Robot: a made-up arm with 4 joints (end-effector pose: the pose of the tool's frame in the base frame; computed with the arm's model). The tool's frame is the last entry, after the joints. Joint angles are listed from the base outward.
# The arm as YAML. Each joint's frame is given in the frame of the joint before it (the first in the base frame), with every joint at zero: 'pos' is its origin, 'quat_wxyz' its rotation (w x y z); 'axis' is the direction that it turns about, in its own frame. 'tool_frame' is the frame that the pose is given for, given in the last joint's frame.
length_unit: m
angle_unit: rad
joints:
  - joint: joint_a
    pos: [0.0, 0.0, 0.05]
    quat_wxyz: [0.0, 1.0, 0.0, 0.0]
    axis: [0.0, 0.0, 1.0]
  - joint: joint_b
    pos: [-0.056, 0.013, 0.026]
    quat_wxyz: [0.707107, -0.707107, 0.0, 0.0]
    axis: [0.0, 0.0, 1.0]
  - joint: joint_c
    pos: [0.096, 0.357, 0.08]
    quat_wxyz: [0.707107, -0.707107, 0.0, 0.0]
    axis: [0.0, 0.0, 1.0]
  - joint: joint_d
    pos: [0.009, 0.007, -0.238]
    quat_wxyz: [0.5, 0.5, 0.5, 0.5]
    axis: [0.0, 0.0, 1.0]
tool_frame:
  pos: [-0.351, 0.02, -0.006]
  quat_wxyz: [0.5, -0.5, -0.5, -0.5]
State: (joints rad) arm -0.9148 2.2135 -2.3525 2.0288
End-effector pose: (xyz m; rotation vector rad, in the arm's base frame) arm 0.1499 -0.1278 0.3038 -1.7703 0.5157 0.4753
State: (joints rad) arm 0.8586 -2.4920 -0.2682 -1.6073
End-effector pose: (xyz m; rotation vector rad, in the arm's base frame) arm 0.0499 -0.1426 -0.4157 -0.0073 1.9152 1.3611
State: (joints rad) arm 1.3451 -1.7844 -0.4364 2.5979
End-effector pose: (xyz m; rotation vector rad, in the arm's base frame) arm 0.1299 0.2160 -0.1783 -1.3032 0.7795 2.2223
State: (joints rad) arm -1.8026 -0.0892 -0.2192 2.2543
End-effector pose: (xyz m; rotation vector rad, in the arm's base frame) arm -0.1283 0.0457 -0.1541 1.6115 1.7013 0.7401
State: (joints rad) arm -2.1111 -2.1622 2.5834 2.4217
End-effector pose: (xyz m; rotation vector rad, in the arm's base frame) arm 0.3367 0.0413 0.1308 0.6229 -1.6283 1.8094
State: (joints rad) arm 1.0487 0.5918 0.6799 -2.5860
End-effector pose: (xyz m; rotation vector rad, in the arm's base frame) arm -0.0154 0.3365 0.2064 -2.9488 0.3567 -0.7032
